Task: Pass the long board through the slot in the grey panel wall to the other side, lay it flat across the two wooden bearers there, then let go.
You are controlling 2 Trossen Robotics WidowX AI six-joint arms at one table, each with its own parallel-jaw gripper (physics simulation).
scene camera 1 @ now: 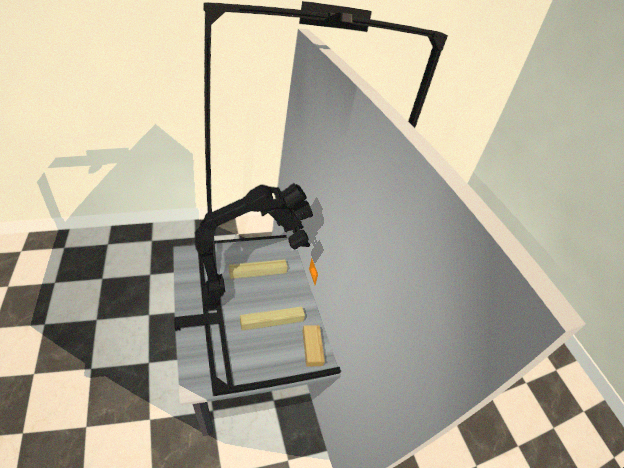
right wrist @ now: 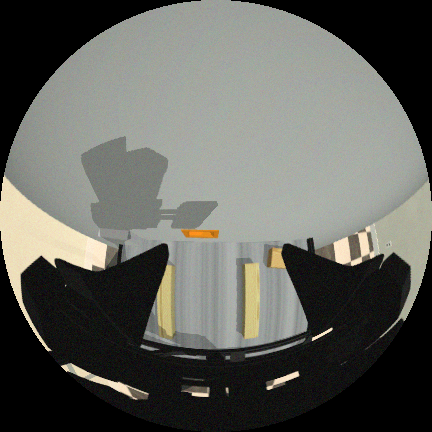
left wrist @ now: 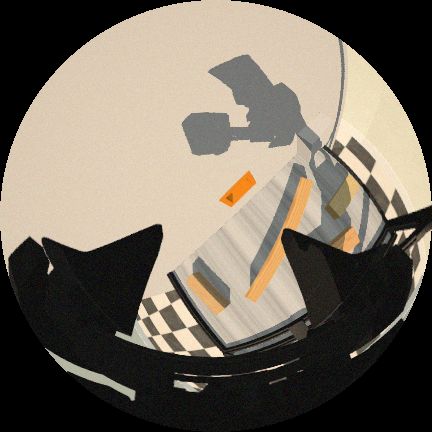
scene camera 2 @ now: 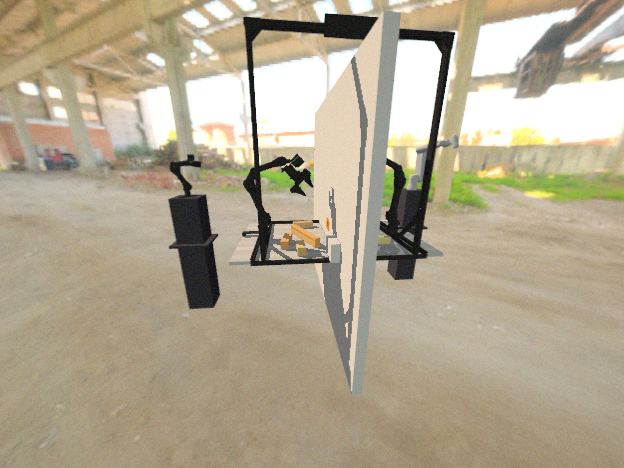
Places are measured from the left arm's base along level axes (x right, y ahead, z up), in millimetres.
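Pixels of known places: left gripper, fingertip midpoint: [left wrist: 224,232] [scene camera 2: 309,191]; right gripper, fingertip midpoint: [right wrist: 227,250]; right arm's base at its link origin: [scene camera 1: 211,303] [right wrist: 215,358] [scene camera 2: 392,231].
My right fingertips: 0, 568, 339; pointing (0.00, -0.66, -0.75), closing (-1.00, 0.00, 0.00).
Note:
For each thing: its top centre in the pictures, then the offset to it from my right fingertips, as dx, dy, dz. "spot": a spot on its surface instead.
- long orange-brown board at its top centre: [left wrist: 282,242] [scene camera 2: 304,230] +39, -294, -299
- orange-edged slot at a spot on its surface: [left wrist: 239,188] spot: +48, -123, -280
- tan block at its top centre: [right wrist: 291,258] [scene camera 1: 313,343] -254, -12, -320
- yellow block at its top centre: [left wrist: 345,193] [scene camera 2: 300,243] +258, -332, -308
- orange-brown block at its top centre: [left wrist: 334,252] [scene camera 2: 286,236] +127, -414, -308
- pale block at a spot on its surface: [scene camera 2: 334,249] spot: +415, -167, -286
The long orange-brown board [scene camera 2: 304,235] [left wrist: 272,255] lies slanted on the table on the left gripper's side of the panel wall [scene camera 1: 403,251] [scene camera 2: 372,151] [left wrist: 110,125] [right wrist: 300,150]. The orange-edged slot [scene camera 1: 313,272] [scene camera 2: 328,223] [left wrist: 239,188] [right wrist: 201,234] is low in the wall. My left gripper [scene camera 2: 306,188] [left wrist: 224,232] is open and empty, above the board. Across the wall, two pale yellow bearers lie parallel: one bearer [scene camera 1: 258,269] [right wrist: 169,300] and the other bearer [scene camera 1: 272,318] [right wrist: 251,300]. My right gripper [scene camera 1: 303,225] [right wrist: 227,250] is open and empty above them.
A tan block [scene camera 1: 313,345] [right wrist: 276,258] lies near the wall on the bearers' side. Around the board lie a yellow block [scene camera 2: 300,248] [left wrist: 341,197], an orange-brown block [scene camera 2: 286,241] [left wrist: 346,238] and another block [scene camera 2: 303,223] [left wrist: 206,295]. A pale block [scene camera 2: 334,249] stands at the wall.

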